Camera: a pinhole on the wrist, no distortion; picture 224 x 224 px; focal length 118.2 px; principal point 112.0 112.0 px. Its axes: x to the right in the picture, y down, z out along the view. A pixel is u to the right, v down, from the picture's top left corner.
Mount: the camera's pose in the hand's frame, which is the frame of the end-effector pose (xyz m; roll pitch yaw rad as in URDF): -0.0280 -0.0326 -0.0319 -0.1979 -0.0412 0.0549
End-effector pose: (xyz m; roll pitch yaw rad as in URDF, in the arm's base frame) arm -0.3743 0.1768 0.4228 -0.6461 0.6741 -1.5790
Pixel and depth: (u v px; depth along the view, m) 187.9 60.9 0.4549
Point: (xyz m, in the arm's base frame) -0.1951 -0.2962 0.6138
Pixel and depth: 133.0 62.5 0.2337
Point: -0.3088 0.0326 0.5931
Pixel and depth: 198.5 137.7 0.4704
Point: 0.0193 -0.1945 0.4241
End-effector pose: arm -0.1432 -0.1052 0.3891 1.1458 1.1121 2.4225
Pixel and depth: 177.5 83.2 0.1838
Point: -0.0822 0.0558 0.3449
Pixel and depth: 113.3 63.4 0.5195
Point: 0.1616 0.3337 0.4622
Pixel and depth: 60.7 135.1 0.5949
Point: -0.0314 0.3234 0.8453
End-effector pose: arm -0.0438 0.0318 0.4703 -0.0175 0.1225 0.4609
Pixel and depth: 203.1 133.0 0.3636
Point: 0.1415 0.2603 0.7608
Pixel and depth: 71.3 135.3 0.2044
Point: -0.1451 0.0322 0.6394
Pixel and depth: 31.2 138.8 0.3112
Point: -0.2870 0.0111 0.7489
